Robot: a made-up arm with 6 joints.
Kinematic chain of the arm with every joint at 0, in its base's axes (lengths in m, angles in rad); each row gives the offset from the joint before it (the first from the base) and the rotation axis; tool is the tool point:
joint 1: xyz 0 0 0.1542 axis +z
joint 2: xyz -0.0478 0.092 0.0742 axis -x
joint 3: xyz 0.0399 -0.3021 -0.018 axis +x
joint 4: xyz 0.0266 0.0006 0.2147 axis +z
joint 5: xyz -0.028 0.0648 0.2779 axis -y
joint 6: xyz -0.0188 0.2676 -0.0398 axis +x
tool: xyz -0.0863 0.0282 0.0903
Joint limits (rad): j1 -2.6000..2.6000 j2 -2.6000..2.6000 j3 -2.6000..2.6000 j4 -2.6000..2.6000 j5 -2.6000..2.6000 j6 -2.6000..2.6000
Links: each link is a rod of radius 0.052 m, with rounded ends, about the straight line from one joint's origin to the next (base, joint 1, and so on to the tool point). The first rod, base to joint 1, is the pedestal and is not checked.
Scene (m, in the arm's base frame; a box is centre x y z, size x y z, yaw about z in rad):
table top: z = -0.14
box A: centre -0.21 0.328 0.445 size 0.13 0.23 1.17 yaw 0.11
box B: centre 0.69 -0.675 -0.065 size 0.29 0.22 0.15 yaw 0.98
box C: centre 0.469 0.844 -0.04 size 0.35 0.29 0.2 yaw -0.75
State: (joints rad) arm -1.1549 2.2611 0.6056 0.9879 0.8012 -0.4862
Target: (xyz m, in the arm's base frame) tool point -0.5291 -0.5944 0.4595
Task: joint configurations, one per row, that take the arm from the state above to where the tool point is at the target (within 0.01 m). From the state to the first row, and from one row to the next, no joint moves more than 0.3 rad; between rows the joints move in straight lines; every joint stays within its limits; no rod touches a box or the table.
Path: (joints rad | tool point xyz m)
1: -1.1319 1.9638 0.8267 0.7666 0.5986 -0.3694 | 0.4758 0.6093 0.5365
2: -1.1089 1.6664 1.0478 0.5453 0.3960 -0.2526 | 0.3983 0.5332 0.7821
3: -1.0859 1.3691 1.2688 0.3240 0.1934 -0.1358 | 0.2219 0.3798 1.0046
4: -1.0629 1.0718 1.4899 0.1028 -0.0092 -0.0190 | -0.0483 0.1452 1.1228
5: -1.0399 0.7744 1.7110 -0.1185 -0.2119 0.0978 | -0.3548 -0.1405 1.0555
6: -1.0168 0.4771 1.9321 -0.3398 -0.4145 0.2146 | -0.5972 -0.4115 0.7722
7: -0.9327 0.4811 1.8668 -0.0555 -0.3303 0.1416 | -0.5943 -0.3512 0.8062
8: -0.8486 0.4851 1.8016 0.2289 -0.2462 0.0687 | -0.6069 -0.3003 0.8053
9: -0.7645 0.4891 1.7363 0.5132 -0.1620 -0.0042 | -0.6299 -0.2722 0.7735
10: -0.6804 0.4931 1.6711 0.7976 -0.0779 -0.0771 | -0.6540 -0.2765 0.7179
11: -0.5963 0.4971 1.6058 1.0819 0.0063 -0.1500 | -0.6671 -0.3170 0.6484
12: -0.5122 0.5011 1.5406 1.3662 0.0904 -0.2229 | -0.6568 -0.3908 0.5756
13: -0.4281 0.5051 1.4753 1.6506 0.1746 -0.2958 | -0.6127 -0.4881 0.5098
14: -0.3440 0.5091 1.4101 1.9349 0.2587 -0.3687 | -0.5291 -0.5944 0.4595

